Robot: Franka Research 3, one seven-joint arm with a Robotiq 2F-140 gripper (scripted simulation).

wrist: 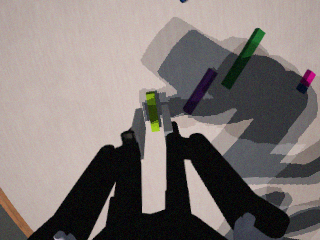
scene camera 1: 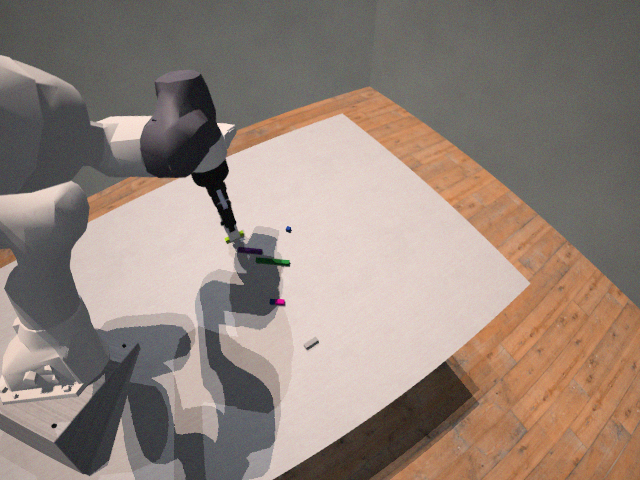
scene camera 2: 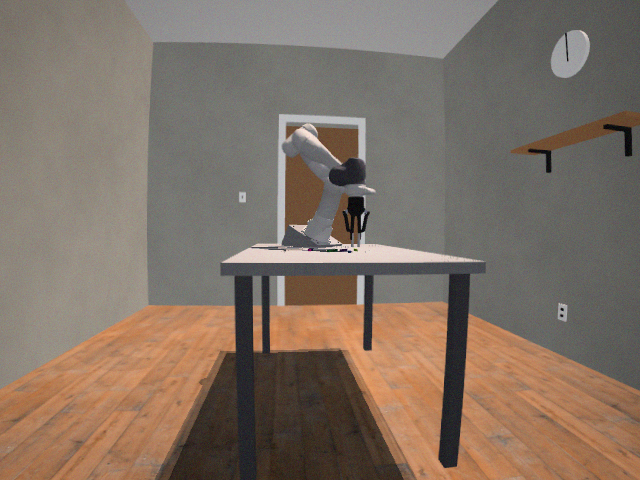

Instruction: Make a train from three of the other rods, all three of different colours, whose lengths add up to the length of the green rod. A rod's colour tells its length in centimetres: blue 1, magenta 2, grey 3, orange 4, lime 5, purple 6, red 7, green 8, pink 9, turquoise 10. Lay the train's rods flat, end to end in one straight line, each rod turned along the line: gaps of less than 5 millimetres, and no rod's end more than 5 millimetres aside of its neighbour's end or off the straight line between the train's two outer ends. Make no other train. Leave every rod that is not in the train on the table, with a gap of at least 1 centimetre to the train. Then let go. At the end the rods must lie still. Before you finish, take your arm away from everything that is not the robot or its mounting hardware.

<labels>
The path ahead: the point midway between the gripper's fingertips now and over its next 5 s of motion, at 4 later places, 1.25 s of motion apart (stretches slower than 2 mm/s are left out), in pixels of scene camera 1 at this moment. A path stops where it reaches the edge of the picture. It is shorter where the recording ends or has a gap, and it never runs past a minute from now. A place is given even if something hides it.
My gripper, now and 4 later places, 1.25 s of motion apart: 232, 233; 234, 237; 226, 210; 292, 282; 294, 302
</labels>
